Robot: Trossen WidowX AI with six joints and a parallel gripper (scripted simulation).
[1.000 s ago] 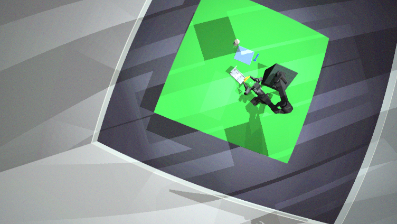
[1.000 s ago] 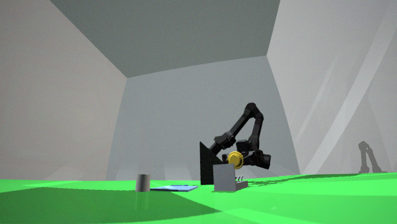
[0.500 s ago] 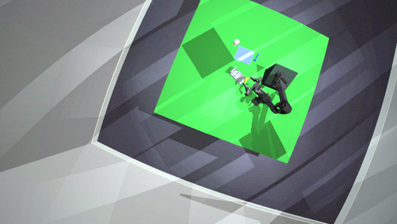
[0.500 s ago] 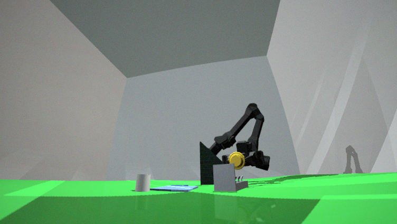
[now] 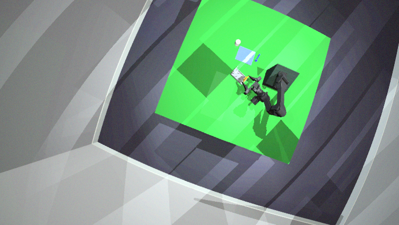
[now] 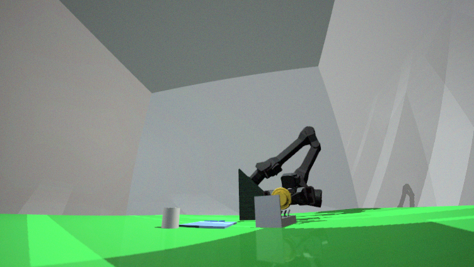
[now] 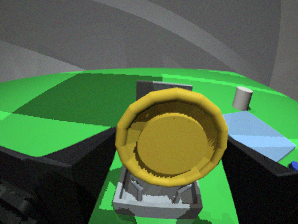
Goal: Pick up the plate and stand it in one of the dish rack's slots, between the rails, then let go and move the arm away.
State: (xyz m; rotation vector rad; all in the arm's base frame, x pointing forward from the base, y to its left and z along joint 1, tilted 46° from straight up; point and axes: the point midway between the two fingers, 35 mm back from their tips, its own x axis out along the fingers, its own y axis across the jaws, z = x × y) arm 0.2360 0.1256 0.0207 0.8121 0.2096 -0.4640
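My gripper tip is 4 cm short of the grey dish rack, 2 cm to the left of it and 5 cm above it. The rest, counted from my gripper tip: yellow plate: 1 cm behind; then light-blue mat: 3 cm ahead, 22 cm to the right, 7 cm below; then blue spoon: 8 cm behind, 22 cm to the right, 7 cm below.
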